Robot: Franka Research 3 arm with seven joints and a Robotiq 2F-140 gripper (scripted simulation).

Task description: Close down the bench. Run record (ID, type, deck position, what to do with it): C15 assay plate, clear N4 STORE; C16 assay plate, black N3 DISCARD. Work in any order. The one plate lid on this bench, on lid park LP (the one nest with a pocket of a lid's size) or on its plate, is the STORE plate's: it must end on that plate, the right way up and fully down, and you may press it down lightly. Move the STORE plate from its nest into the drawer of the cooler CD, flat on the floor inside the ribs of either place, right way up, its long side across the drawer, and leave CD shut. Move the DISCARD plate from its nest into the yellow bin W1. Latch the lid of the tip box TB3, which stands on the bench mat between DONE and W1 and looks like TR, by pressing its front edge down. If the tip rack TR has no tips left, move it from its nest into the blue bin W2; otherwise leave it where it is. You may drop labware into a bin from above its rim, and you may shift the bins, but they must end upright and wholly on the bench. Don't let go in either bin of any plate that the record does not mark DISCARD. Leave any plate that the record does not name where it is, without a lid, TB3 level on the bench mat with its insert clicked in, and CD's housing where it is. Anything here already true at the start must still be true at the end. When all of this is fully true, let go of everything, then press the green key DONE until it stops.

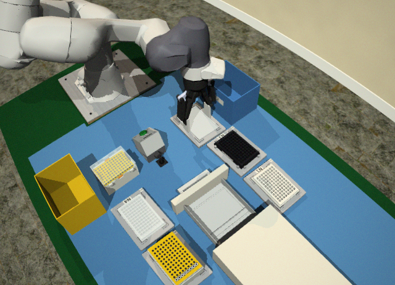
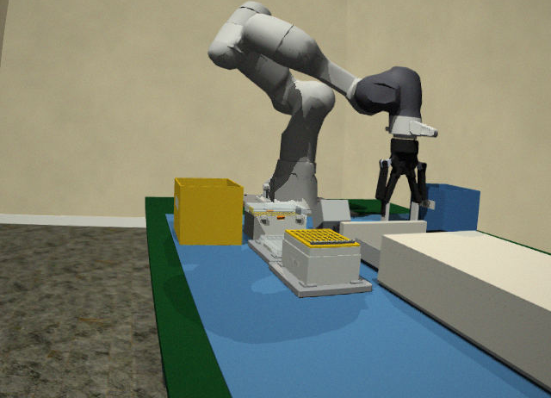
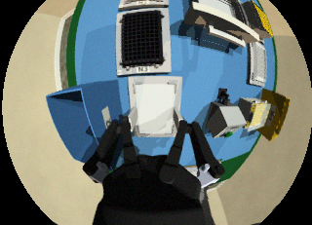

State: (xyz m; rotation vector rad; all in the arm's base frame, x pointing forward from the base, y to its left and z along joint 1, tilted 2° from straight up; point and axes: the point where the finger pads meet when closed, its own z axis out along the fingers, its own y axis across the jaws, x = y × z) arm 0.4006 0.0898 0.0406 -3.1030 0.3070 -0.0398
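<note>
Right now the lid park is 30 mm below my hand. Round my hand: black plate: 170 mm ahead, 20 mm below, 10 mm to the right; blue bin W2: 150 mm to the left, 20 mm ahead; plate lid: 20 mm below.
</note>
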